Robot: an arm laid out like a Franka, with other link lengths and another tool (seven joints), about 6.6 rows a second.
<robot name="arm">
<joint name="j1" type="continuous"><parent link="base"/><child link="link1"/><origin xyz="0 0 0.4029"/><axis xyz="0 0 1"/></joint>
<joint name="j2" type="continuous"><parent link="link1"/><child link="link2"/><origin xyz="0 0 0" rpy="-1.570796 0 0"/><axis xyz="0 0 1"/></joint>
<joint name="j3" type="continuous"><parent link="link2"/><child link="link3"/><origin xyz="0 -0.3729 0" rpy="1.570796 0 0"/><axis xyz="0 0 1"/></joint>
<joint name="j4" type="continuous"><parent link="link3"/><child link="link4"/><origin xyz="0.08 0 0" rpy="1.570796 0 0"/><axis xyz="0 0 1"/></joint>
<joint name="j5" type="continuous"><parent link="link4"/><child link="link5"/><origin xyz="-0.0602 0.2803 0" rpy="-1.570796 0 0"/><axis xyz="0 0 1"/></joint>
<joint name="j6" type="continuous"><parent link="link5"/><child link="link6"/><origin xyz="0 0 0" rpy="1.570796 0 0"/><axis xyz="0 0 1"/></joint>
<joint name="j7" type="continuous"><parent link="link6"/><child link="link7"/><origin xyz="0.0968 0 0" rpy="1.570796 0 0"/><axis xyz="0 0 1"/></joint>
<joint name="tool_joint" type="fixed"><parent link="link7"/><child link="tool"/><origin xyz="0.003 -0.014 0.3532" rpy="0.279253 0 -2.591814"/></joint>
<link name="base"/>
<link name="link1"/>
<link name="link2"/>
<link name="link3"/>
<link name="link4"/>
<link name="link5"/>
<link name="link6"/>
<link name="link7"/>
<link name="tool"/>
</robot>
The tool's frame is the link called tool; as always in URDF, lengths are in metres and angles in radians. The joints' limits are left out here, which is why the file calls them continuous.
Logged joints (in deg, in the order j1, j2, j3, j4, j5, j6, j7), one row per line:
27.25, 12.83, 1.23, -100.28, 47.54, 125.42, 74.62
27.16, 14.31, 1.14, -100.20, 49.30, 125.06, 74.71
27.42, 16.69, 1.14, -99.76, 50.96, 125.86, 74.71
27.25, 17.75, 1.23, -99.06, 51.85, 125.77, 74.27
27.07, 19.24, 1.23, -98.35, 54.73, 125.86, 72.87
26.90, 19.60, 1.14, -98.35, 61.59, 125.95, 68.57
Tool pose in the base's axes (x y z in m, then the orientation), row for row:
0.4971, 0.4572, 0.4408, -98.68, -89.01, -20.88
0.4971, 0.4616, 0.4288, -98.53, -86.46, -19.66
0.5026, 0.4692, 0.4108, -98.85, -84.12, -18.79
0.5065, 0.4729, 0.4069, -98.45, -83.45, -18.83
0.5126, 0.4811, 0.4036, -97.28, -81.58, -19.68
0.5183, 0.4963, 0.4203, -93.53, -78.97, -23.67
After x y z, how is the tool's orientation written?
As a rotation vector, in degrees.
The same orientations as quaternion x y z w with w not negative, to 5 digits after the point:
-0.67654, -0.61024, -0.14315, 0.38652
-0.68052, -0.59715, -0.13579, 0.40233
-0.68626, -0.58400, -0.13045, 0.41349
-0.68529, -0.58088, -0.13107, 0.41925
-0.68193, -0.57187, -0.13796, 0.43464
-0.66444, -0.56100, -0.16815, 0.46425

